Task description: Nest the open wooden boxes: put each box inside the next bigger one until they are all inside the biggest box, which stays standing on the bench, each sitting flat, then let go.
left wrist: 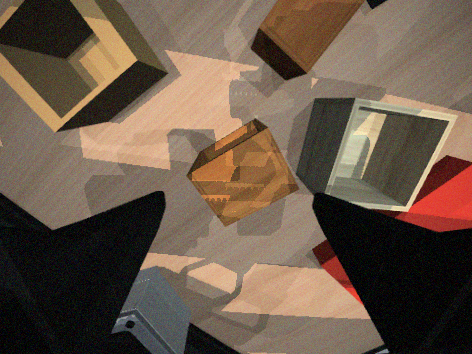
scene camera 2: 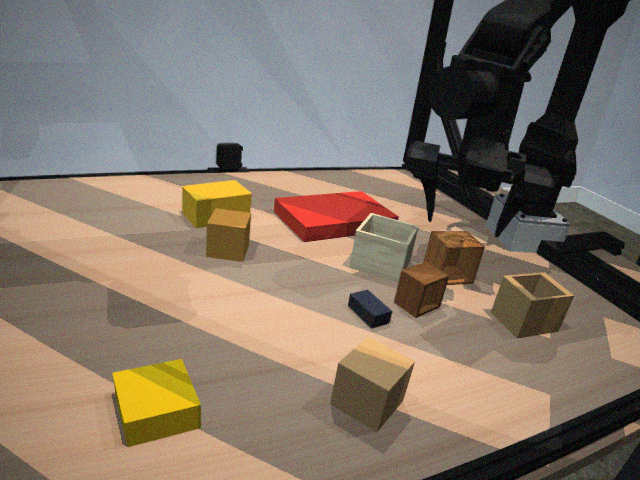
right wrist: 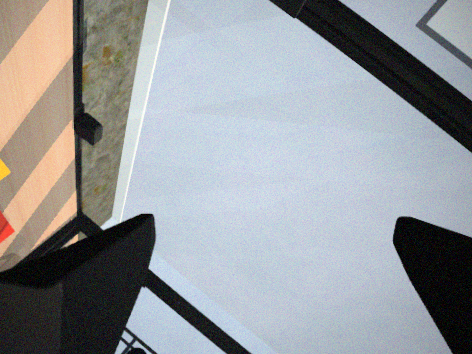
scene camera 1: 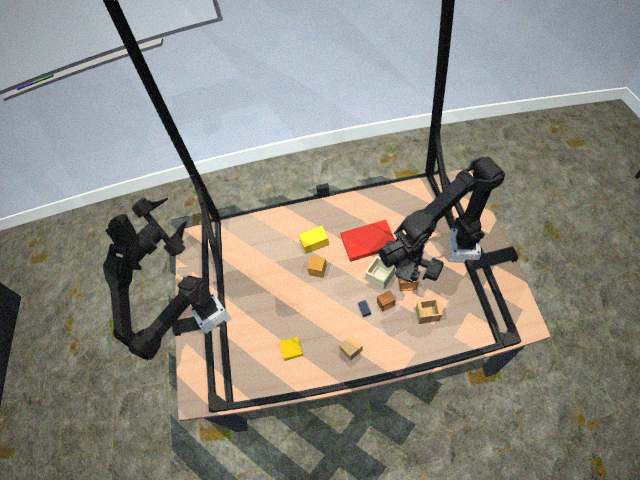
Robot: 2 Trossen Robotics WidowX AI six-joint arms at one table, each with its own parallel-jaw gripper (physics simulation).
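Places are measured from the left arm's base along level axes (x back, y left, z down), in centimetres.
Pixels of known places: left gripper, fingertip midpoint: [left wrist: 240, 199] [scene camera 2: 462, 228]; right gripper, fingertip midpoint: [right wrist: 275, 228] [scene camera 1: 176, 210]; left arm's base at its link origin: [left wrist: 120, 352] [scene camera 2: 532, 208] [scene camera 1: 466, 241]; right arm's base at its link origin: [scene camera 1: 207, 309].
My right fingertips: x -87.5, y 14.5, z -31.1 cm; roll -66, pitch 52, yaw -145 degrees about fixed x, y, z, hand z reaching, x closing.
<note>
Ahead of a thing's pixels: the offset from my right fingertips to its top centre.
A pale grey-green box @(dx +58.4, dy -2.5, dz +31.6 cm) [scene camera 1: 379, 281] [scene camera 2: 379, 253] [left wrist: 325, 140] and a tan box @(dx +74.7, dy +10.5, dz +31.8 cm) [scene camera 1: 429, 316] [scene camera 2: 516, 310] [left wrist: 115, 95] stand with their open tops up. A brown box @(dx +67.8, dy -0.3, dz +31.4 cm) [scene camera 1: 408, 285] [scene camera 2: 454, 258] [left wrist: 245, 175] lies on its side between them, its opening sideways. A smaller brown box @(dx +61.0, dy +7.4, dz +32.6 cm) [scene camera 1: 386, 300] [scene camera 2: 419, 289] [left wrist: 310, 35] also lies on its side, near it. My left gripper [scene camera 1: 419, 277] [scene camera 2: 463, 227] [left wrist: 240, 199] is open and empty above the brown box, its fingers on either side of it in the left wrist view. My right gripper [scene camera 1: 175, 211] [right wrist: 275, 228] is open and empty, raised off the table's left end.
A red slab @(dx +53.6, dy -16.2, dz +34.8 cm) [scene camera 1: 368, 240] [scene camera 2: 330, 211] lies behind the pale box. A navy block @(dx +54.1, dy +9.8, dz +35.6 cm) [scene camera 1: 364, 308] [scene camera 2: 369, 308] lies near the small box. An orange-brown block @(dx +37.0, dy -3.6, dz +32.3 cm) [scene camera 1: 316, 266] [scene camera 2: 227, 235], a tan block @(dx +51.3, dy +24.0, dz +32.3 cm) [scene camera 1: 351, 347] [scene camera 2: 372, 382] and two yellow blocks @(dx +34.3, dy -14.7, dz +32.8 cm) [scene camera 1: 313, 239] @(dx +32.7, dy +25.7, dz +34.5 cm) [scene camera 1: 291, 348] stand farther left.
</note>
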